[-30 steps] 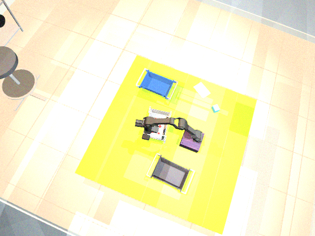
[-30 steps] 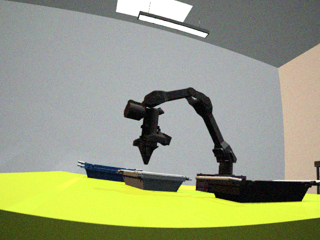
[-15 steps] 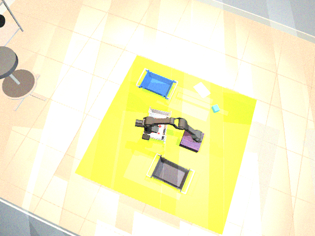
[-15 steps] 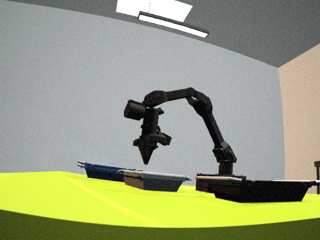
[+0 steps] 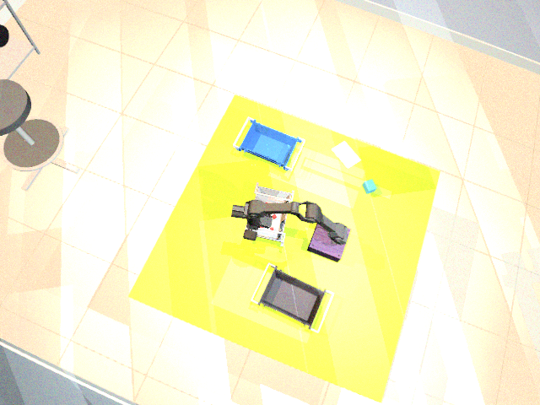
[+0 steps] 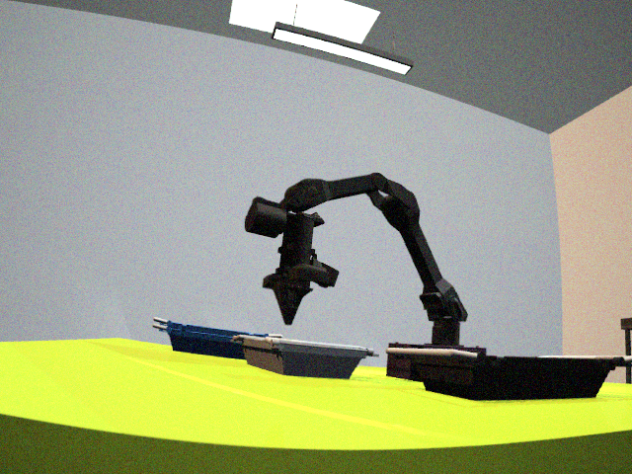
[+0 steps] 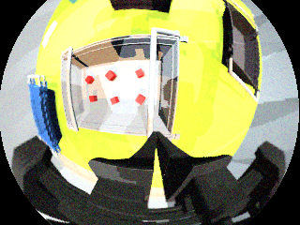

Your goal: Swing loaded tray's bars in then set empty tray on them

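Now: gripper tip 25 cm past the dark grey tray, 30 cm to the right of it and 5 cm above it. Round my gripper tip: white card: 44 cm behind, 56 cm to the right, 9 cm below; cyan block: 59 cm behind, 37 cm to the right, 7 cm below.
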